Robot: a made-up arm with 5 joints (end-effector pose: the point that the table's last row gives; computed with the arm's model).
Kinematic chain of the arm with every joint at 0, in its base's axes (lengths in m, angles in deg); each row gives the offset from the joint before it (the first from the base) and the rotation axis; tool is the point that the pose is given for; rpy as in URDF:
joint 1: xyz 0.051 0 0.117 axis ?
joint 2: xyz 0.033 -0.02 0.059 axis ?
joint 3: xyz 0.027 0 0.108 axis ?
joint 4: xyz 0.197 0 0.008 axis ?
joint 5: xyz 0.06 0.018 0 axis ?
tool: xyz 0 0 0 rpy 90 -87.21 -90
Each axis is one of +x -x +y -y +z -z.
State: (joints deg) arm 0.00 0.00 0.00 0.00 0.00
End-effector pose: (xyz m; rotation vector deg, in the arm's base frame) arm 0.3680 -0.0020 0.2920 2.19 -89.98 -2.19
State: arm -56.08 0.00 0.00 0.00 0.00
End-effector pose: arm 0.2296 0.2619 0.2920 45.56 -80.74 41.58
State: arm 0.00 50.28 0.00 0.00 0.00
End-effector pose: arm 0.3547 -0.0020 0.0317 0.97 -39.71 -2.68
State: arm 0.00 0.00 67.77 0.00 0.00
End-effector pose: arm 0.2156 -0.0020 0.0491 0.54 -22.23 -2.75
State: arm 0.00 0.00 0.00 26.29 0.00
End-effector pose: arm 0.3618 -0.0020 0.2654 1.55 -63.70 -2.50
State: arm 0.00 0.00 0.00 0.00 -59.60
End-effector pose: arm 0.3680 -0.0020 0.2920 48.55 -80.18 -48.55
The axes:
joint 1: -z
joint 2: +y
joint 3: +y
joint 4: +y
joint 5: -x

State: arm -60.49 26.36 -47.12 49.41 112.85
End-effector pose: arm 0.2198 0.2942 0.3093 -36.85 -79.81 147.69
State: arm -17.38 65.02 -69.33 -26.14 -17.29
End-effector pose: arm 0.4237 0.1145 0.2503 38.68 -114.08 -1.62
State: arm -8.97 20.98 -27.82 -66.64 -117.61
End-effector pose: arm 0.3561 0.0461 0.3561 153.22 -72.48 -20.33
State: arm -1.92 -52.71 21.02 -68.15 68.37
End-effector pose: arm 0.1676 0.0019 0.4323 90.52 145.82 8.21
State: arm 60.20 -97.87 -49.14 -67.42 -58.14
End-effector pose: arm -0.0982 0.2565 0.2546 -0.42 66.49 -109.91
